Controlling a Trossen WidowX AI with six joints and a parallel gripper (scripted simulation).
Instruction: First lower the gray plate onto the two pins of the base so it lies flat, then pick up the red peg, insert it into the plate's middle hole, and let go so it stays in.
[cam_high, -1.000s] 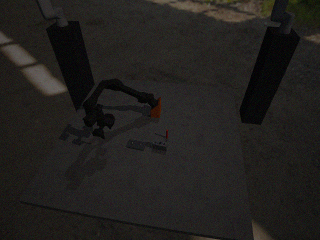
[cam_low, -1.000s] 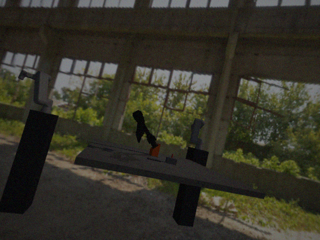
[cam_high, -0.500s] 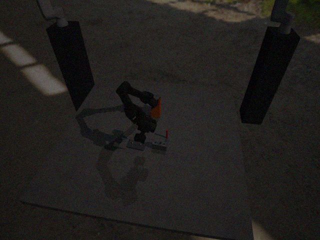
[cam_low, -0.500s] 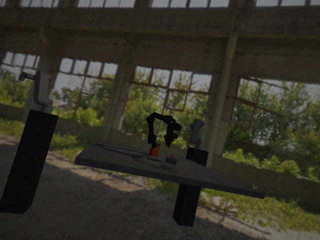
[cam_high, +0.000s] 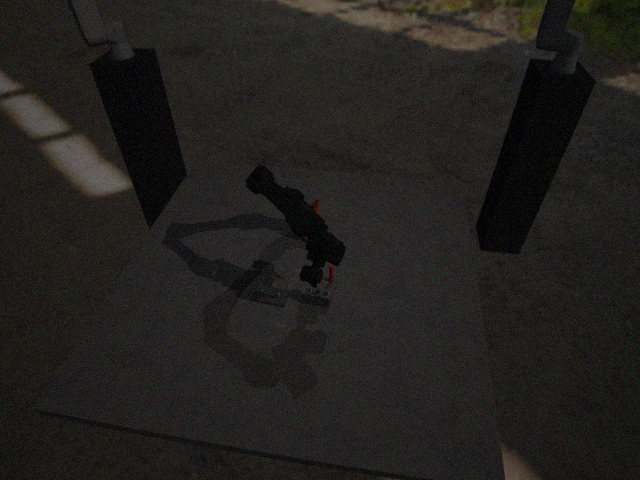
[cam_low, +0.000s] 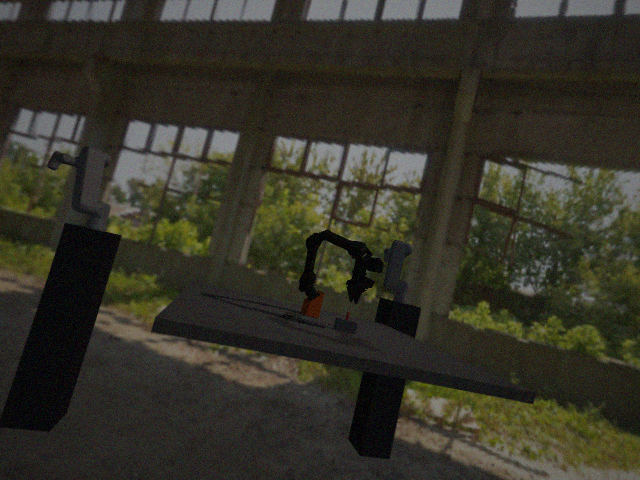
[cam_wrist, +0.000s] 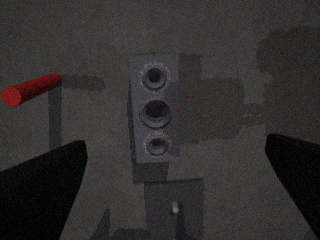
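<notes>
Now: gripper tip 10 cm above the gray plate, 1 cm to the left of it and 1 cm past it. The rest, counted from my gripper tip: base (17 cm to the right, 13 cm below, 1 cm behind); then red peg (11 cm behind, 10 cm below, 3 cm to the left).
</notes>
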